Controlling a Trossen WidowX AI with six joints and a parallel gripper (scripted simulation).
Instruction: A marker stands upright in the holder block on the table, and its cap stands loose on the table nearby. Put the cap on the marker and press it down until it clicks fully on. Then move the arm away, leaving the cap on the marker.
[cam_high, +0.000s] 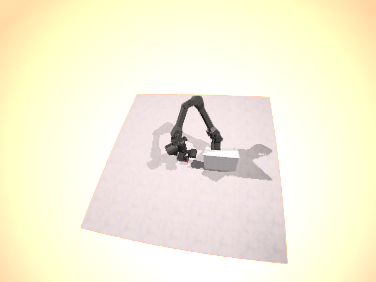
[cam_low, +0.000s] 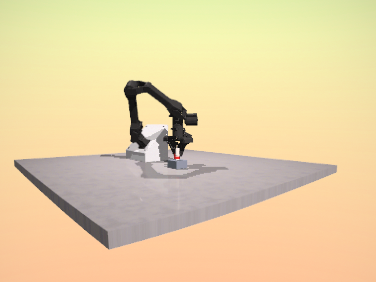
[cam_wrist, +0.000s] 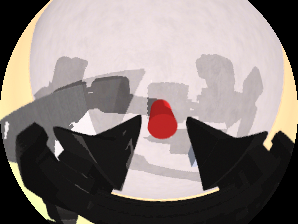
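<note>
The red cap lies 1 cm below my gripper tip. Round my gripper tip: holder block 10 cm ahead, 9 cm to the right, 2 cm below.
</note>
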